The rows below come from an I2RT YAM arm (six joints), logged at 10 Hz.
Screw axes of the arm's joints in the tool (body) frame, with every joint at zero. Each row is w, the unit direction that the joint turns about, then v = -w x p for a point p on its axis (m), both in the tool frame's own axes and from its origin. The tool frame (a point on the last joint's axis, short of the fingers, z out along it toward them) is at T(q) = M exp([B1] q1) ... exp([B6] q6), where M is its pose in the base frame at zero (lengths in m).
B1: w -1 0 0 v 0 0.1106 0
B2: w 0 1 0 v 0.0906 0 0.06
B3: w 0 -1 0 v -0.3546 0 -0.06
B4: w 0 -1 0 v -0.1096 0 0
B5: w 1 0 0 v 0 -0.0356 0
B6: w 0 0 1 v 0 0 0
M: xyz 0.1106 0 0.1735 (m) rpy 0 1.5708 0 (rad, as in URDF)
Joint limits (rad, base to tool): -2.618..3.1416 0..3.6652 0..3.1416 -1.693..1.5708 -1.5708..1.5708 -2.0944..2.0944
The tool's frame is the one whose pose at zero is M.
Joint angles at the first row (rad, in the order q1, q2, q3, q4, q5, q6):
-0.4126 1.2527 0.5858 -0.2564 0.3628 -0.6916
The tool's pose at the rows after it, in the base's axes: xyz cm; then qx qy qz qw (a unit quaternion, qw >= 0):
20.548 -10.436 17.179 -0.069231 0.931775 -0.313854 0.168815
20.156 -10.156 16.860 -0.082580 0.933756 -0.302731 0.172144
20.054 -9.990 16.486 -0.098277 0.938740 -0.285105 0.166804
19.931 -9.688 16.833 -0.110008 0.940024 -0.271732 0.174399
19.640 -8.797 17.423 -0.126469 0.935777 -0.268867 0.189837
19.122 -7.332 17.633 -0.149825 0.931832 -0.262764 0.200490
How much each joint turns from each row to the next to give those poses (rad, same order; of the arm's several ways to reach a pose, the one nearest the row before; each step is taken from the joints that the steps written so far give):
0.0000 0.0010 -0.0084 -0.0001 0.0171 0.0038
0.0000 -0.0156 -0.0210 0.0003 -0.0299 -0.0169
0.0001 0.0071 -0.0028 -0.0188 -0.0324 -0.0162
0.0051 -0.0201 0.0048 -0.0277 -0.0336 -0.0081
0.0305 -0.0503 -0.0090 -0.0211 -0.0132 -0.0040
0.0569 -0.0579 -0.0232 -0.0306 -0.0020 0.0068

